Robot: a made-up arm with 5 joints.
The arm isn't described. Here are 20 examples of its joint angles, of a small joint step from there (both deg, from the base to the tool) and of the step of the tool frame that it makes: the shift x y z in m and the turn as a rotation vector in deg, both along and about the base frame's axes.
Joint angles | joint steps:
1: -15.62 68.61 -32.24 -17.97 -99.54 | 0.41 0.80 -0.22 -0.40 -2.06
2: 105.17 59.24 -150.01 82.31 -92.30 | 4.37 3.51 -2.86 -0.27 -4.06
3: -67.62 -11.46 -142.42 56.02 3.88 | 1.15 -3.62 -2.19 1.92 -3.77
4: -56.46 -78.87 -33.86 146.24 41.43 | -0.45 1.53 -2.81 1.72 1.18
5: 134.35 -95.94 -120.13 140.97 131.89 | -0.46 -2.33 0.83 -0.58 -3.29
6: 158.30 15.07 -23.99 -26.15 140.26 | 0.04 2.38 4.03 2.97 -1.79
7: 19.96 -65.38 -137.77 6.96 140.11 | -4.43 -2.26 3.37 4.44 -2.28
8: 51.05 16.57 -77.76 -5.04 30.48 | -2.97 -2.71 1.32 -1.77 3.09
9: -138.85 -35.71 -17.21 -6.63 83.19 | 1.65 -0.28 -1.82 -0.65 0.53
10: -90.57 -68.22 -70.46 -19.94 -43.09 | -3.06 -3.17 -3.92 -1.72 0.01
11: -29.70 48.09 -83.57 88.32 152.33 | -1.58 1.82 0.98 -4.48 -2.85
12: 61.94 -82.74 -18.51 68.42 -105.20 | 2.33 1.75 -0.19 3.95 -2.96
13: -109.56 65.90 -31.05 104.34 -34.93 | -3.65 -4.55 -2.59 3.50 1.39
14: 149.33 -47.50 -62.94 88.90 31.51 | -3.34 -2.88 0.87 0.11 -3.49
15: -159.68 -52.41 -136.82 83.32 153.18 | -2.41 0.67 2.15 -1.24 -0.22
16: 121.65 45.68 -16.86 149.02 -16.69 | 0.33 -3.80 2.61 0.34 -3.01
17: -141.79 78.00 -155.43 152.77 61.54 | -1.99 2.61 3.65 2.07 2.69
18: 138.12 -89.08 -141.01 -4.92 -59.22 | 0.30 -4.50 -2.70 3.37 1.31
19: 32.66 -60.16 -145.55 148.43 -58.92 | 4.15 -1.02 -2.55 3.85 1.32
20: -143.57 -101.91 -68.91 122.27 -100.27 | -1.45 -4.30 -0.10 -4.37 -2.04
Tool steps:
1: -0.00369 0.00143 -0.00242 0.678 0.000 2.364
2: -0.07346 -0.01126 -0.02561 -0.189 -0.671 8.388
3: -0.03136 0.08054 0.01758 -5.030 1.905 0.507
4: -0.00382 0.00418 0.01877 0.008 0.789 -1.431
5: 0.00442 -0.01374 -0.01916 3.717 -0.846 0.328
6: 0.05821 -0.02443 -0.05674 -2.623 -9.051 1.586
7: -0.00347 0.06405 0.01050 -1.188 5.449 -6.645
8: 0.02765 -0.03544 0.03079 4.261 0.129 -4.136
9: 0.00665 -0.01590 0.02849 -2.184 1.735 1.392
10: 0.00728 0.10101 0.01242 -8.805 0.320 -3.044
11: -0.01543 -0.00995 -0.03135 1.083 -2.587 0.175
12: -0.01229 0.00874 -0.01934 -5.585 1.169 4.891
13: -0.01781 -0.05477 -0.00846 -3.046 2.204 -2.626
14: 0.02950 0.00964 0.01014 2.144 0.890 -0.115
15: -0.02819 -0.02455 0.00970 0.718 -1.423 -2.467
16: 0.00315 -0.00248 0.01262 0.651 0.563 -2.677
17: -0.00168 0.03229 -0.06083 7.146 -5.032 -2.477
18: 0.02876 -0.01902 -0.10504 3.369 2.127 1.015
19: -0.00601 -0.04649 -0.02976 0.752 0.862 3.434
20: 0.03413 0.01799 -0.00130 -3.795 8.072 -0.216
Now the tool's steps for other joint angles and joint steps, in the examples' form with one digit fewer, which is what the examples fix.
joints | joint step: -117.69 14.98 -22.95 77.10 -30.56 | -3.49 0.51 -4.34 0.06 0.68
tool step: -0.0350 -0.0348 0.0063 -2.98 2.40 -3.75
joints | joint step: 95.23 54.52 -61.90 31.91 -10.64 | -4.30 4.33 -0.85 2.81 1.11
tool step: 0.0359 -0.0389 -0.0321 -6.26 -0.85 -5.28
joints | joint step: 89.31 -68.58 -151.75 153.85 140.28 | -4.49 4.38 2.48 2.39 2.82
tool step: -0.0382 0.0669 0.0444 -9.11 2.96 -5.81
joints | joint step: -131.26 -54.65 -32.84 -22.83 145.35 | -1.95 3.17 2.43 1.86 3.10
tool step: -0.0406 -0.0192 -0.0597 3.52 -7.21 -1.06
